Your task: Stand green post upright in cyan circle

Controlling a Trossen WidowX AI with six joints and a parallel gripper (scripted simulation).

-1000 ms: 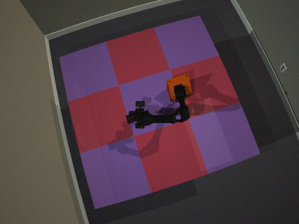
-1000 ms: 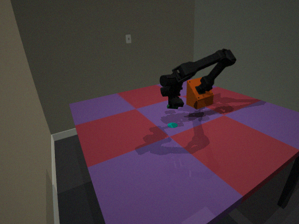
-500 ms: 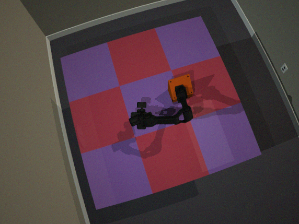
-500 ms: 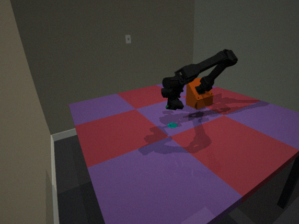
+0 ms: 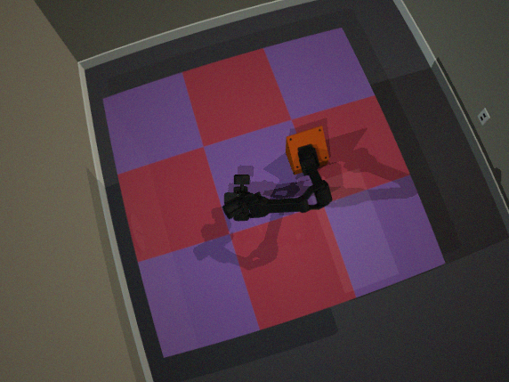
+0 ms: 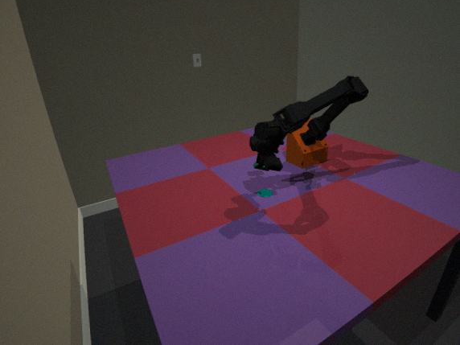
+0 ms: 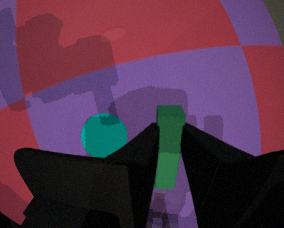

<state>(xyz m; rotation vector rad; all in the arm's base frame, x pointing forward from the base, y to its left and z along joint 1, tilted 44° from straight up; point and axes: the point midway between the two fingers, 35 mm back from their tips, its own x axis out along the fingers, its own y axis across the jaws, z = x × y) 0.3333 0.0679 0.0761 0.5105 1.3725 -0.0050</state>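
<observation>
Now: the cyan circle 1 cm behind my gripper tip, 4 cm to the left of it and 10 cm below it. Also, from my gripper tip: green post (2 cm behind, 1 cm below).
</observation>
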